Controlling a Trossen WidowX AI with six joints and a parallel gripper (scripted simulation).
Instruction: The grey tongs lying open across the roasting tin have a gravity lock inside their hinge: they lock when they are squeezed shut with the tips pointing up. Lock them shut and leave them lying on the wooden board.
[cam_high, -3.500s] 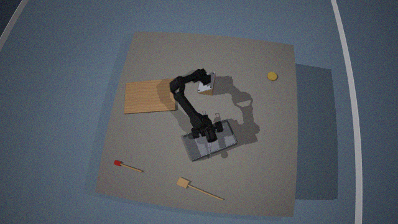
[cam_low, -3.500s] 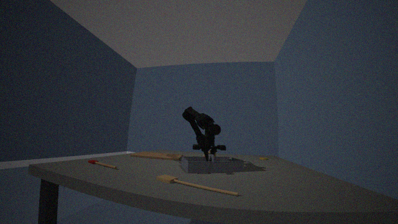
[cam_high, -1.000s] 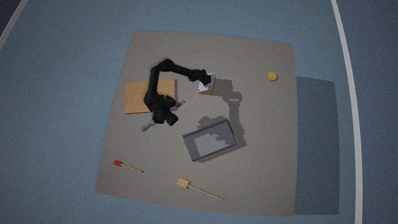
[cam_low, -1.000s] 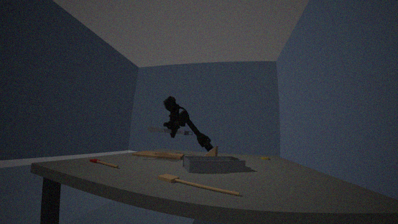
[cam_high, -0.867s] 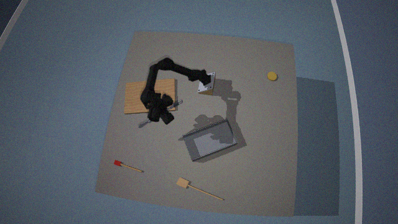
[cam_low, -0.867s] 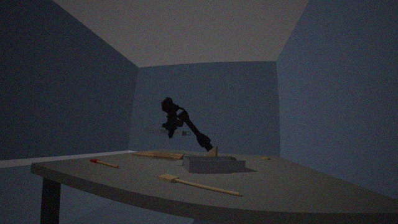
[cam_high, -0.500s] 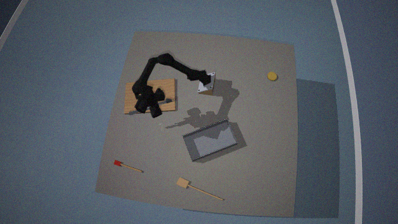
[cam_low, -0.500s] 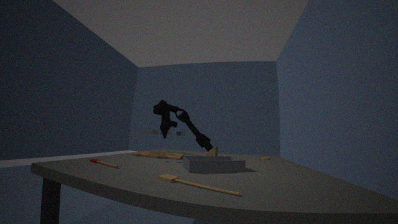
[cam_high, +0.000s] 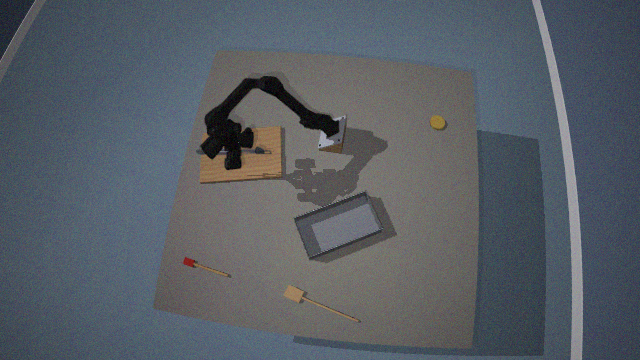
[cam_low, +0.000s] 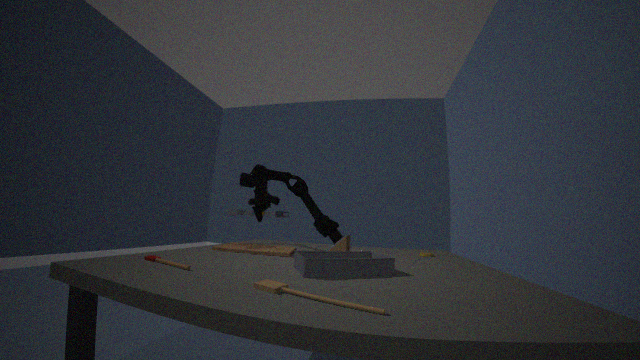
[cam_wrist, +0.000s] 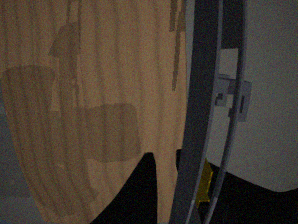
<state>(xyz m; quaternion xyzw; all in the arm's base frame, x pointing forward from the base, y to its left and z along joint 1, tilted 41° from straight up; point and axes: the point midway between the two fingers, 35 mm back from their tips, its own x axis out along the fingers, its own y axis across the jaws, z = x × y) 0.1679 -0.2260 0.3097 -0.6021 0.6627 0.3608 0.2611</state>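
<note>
Now: the wooden board 70 mm behind my gripper tip, 30 mm to the right of it and 140 mm below it. Also, from my gripper tip: grey roasting tin: 250 mm ahead, 390 mm to the left, 120 mm below; yellow disc: 220 mm behind, 840 mm to the left, 130 mm below.
</note>
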